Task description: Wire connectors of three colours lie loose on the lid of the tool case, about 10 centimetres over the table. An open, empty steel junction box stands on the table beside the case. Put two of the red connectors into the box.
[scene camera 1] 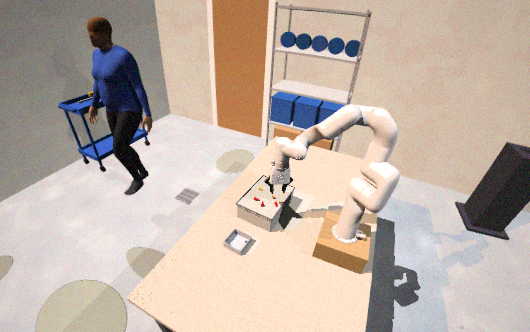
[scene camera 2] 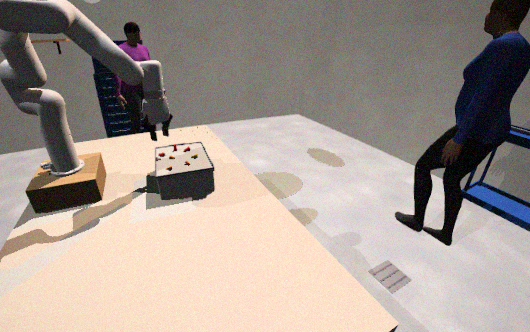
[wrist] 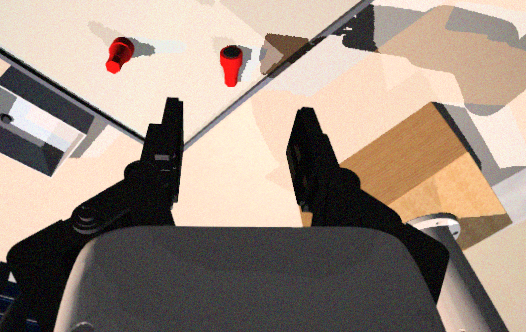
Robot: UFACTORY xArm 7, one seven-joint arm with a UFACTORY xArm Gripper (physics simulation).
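Seen in the pictures: gripper, fingertip midpoint: (scene camera 1: 277, 192) (scene camera 2: 160, 138) (wrist: 238, 125); arm's base, origin of the base link: (scene camera 1: 344, 233) (scene camera 2: 68, 168).
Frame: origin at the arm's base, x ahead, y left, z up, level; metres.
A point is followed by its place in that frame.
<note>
My gripper (scene camera 1: 278, 190) @[x 0.373, y -0.077, z 0.081 m] (scene camera 2: 160, 135) @[x 0.373, y -0.077, z 0.081 m] (wrist: 238, 125) @[x 0.373, y -0.077, z 0.081 m] is partly open and empty, above the lid of the tool case (scene camera 1: 254, 216) @[x 0.459, y 0.022, z -0.038 m] (scene camera 2: 187, 185) @[x 0.418, y -0.267, z -0.059 m] (wrist: 165, 80) @[x 0.400, y -0.027, z -0.003 m]. A red connector (scene camera 1: 276, 204) @[x 0.368, y -0.064, z 0.006 m] (wrist: 231, 65) @[x 0.373, y -0.072, z 0.013 m] lies near the lid's corner, ahead of the fingertips in the wrist view. A second red connector (scene camera 1: 263, 204) @[x 0.431, y -0.032, z 0.012 m] (wrist: 120, 55) @[x 0.436, y -0.039, z 0.016 m] lies to its left there. A third red connector (scene camera 1: 256, 199) @[x 0.481, y -0.060, z 0.005 m] shows in scene camera 1. The open steel junction box (scene camera 1: 231, 247) @[x 0.500, y 0.217, z -0.078 m] (wrist: 60, 110) @[x 0.467, y 0.120, z -0.080 m] stands on the table beside the case. It does not show in scene camera 2.
Orange connectors (scene camera 1: 273, 197) (scene camera 2: 187, 163) and a yellow connector (scene camera 1: 260, 189) @[x 0.490, y -0.148, z 0.004 m] (scene camera 2: 194, 156) @[x 0.488, y -0.156, z 0.004 m] also lie on the lid. The arm's wooden base block (scene camera 1: 340, 255) @[x 0.004, y 0.115, z -0.023 m] (scene camera 2: 67, 192) @[x -0.004, y -0.123, z -0.045 m] (wrist: 400, 160) @[x 0.110, y -0.063, z -0.051 m] stands on the table. A person in blue (scene camera 1: 117, 75) (scene camera 2: 487, 85) is beyond the table.
</note>
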